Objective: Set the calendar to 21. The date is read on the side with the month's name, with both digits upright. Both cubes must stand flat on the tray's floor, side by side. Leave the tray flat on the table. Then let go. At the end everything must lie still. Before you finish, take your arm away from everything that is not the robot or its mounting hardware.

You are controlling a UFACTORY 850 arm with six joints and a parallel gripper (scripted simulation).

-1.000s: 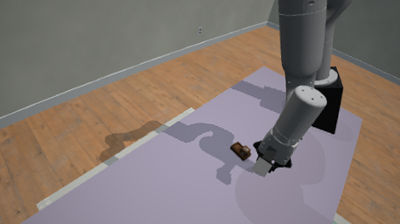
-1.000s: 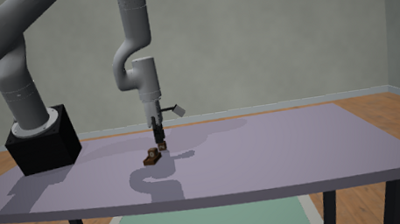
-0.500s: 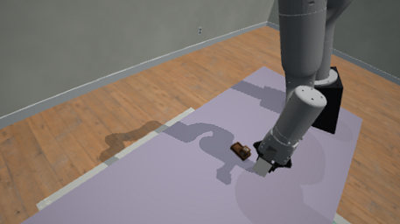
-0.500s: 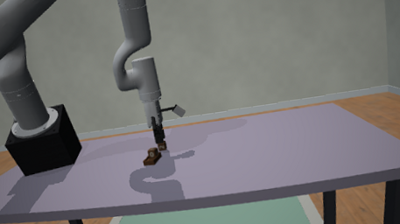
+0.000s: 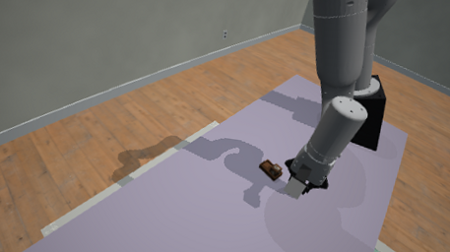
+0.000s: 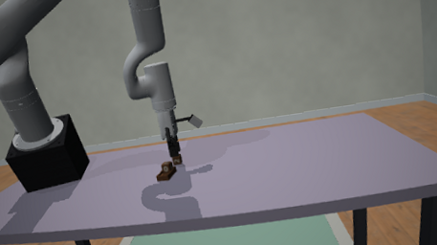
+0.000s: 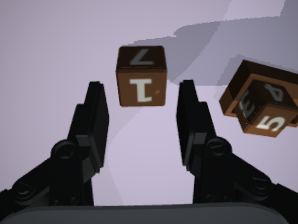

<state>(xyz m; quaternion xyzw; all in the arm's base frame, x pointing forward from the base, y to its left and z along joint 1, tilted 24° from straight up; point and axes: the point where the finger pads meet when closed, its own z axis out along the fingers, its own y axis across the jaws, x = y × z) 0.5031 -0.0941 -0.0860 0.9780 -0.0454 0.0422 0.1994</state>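
The brown cube is 4 cm below my hand. Round my hand: digit cube 3 cm behind, 8 cm to the right, 3 cm below; brown tray 4 cm behind, 10 cm to the right, 5 cm below.
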